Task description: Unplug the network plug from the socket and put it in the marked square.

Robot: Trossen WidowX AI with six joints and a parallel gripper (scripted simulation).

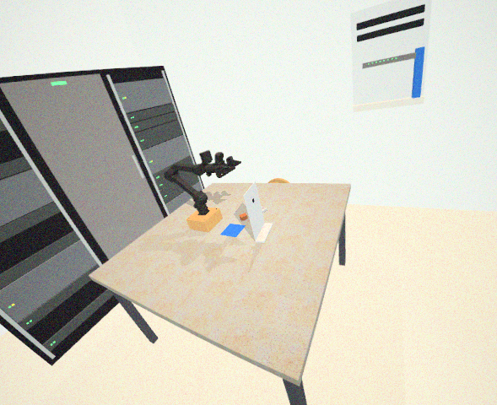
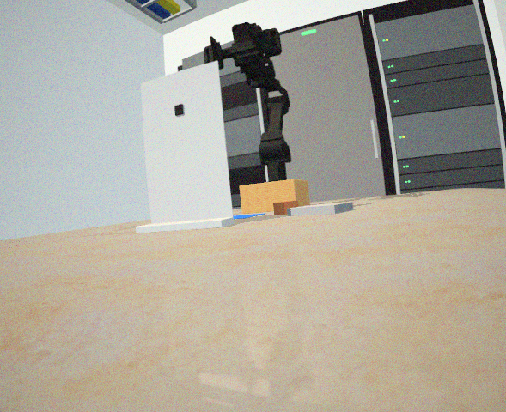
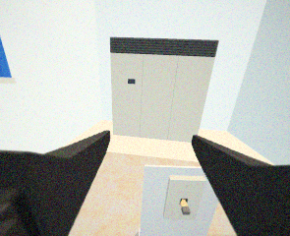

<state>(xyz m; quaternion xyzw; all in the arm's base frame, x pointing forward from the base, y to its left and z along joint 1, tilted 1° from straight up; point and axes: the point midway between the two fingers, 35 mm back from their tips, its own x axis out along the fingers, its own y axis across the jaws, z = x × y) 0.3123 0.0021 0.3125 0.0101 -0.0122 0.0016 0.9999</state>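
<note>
Right now the network plug is 180 mm below my gripper tip, 80 mm to the right of it and 60 mm ahead of it. Also, from my gripper tip: blue marked square (400 mm below, 110 mm behind, 70 mm to the right); then white upright panel (260 mm below, 90 mm ahead, 80 mm to the right); then flat grey slab (390 mm below, 140 mm to the left, 10 mm behind).
</note>
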